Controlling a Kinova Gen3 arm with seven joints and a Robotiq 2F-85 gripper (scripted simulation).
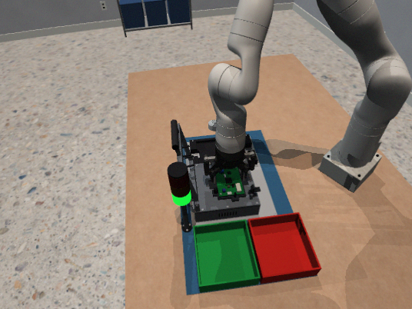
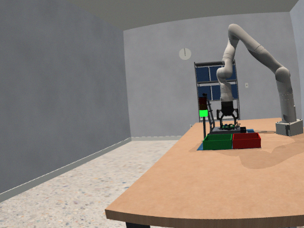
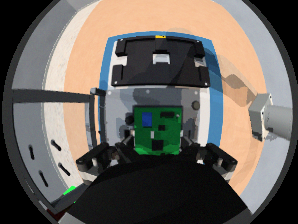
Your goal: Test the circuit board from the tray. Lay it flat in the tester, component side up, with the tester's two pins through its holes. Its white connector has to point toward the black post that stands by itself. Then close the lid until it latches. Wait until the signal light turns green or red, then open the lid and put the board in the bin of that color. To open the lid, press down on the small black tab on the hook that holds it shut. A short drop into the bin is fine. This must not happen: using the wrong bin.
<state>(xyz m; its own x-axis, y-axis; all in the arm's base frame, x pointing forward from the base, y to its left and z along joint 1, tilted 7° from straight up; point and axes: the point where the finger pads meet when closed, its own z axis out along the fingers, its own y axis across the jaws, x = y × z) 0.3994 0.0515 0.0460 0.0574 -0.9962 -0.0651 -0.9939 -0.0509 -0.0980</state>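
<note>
Right now the green circuit board is 1 cm below my hand. From my hand the other things lie so: red bin 19 cm to the left, 12 cm behind, 7 cm below; green bin 20 cm to the left, 7 cm below, 3 cm ahead; tester lid 12 cm ahead, 10 cm above, 1 cm to the left.
</note>
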